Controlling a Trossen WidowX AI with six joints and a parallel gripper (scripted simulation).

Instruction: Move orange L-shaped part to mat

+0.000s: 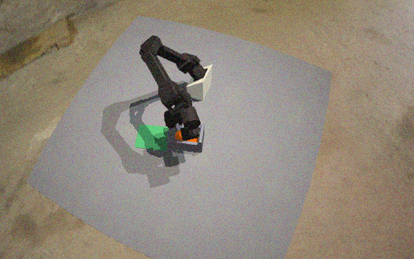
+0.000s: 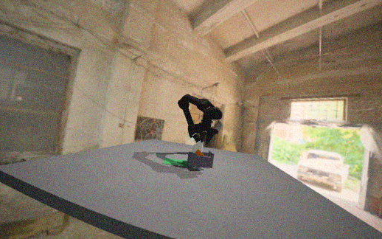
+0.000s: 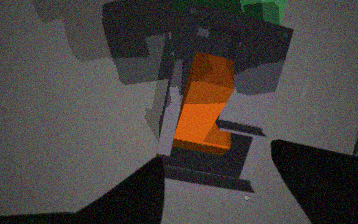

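My gripper tip is now 10 mm past the orange l-shaped part, 10 mm to the right of it and 100 mm above it. Round my gripper tip: green mat 20 mm ahead, 170 mm to the right, 160 mm below.
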